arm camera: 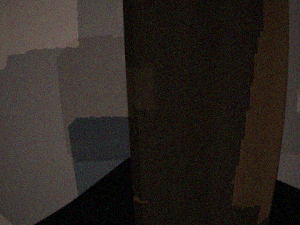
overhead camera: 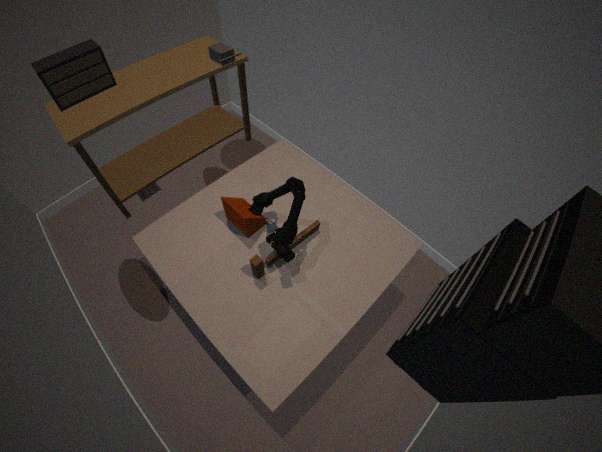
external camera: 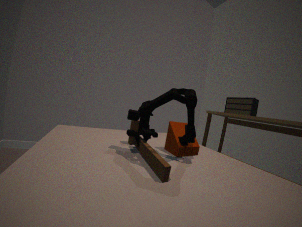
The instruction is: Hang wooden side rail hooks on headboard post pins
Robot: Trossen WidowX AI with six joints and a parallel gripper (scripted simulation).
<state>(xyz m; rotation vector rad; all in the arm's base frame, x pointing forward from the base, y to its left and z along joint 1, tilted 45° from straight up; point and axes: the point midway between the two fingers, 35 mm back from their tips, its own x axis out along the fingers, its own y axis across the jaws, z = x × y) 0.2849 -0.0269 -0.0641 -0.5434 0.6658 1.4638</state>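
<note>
The headboard post lies 16 cm to the right of my gripper tip, 4 cm above it and 1 cm behind it.
</note>
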